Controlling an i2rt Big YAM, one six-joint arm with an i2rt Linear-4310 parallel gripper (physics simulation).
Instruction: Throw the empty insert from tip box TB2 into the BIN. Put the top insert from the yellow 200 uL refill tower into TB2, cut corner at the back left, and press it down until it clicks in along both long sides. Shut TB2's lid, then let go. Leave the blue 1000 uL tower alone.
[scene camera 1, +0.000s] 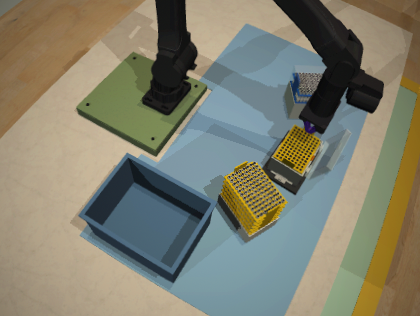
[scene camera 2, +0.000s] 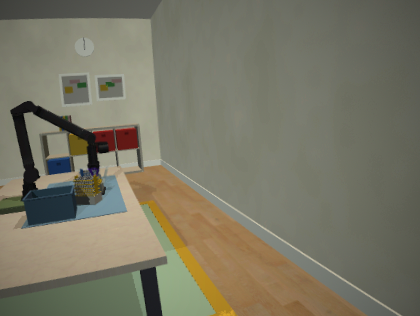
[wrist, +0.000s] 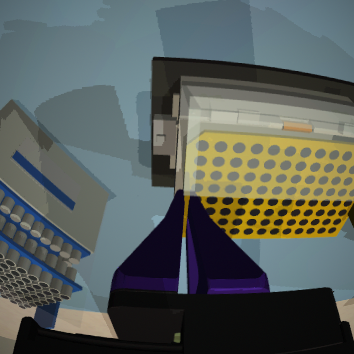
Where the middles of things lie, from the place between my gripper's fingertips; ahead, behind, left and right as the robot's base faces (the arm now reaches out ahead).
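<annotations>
The clear lid (wrist: 242, 141) has my gripper 40 mm below it, 60 mm to the left of it and 60 mm short of it. There's also a yellow insert full of tips (scene camera 1: 253, 187), and that's 240 mm to the right of my hand, 40 mm above it and 40 mm behind it. The blue bin (scene camera 1: 158, 221) is 380 mm to the right of my hand, 210 mm behind it and 10 mm below it.
</annotations>
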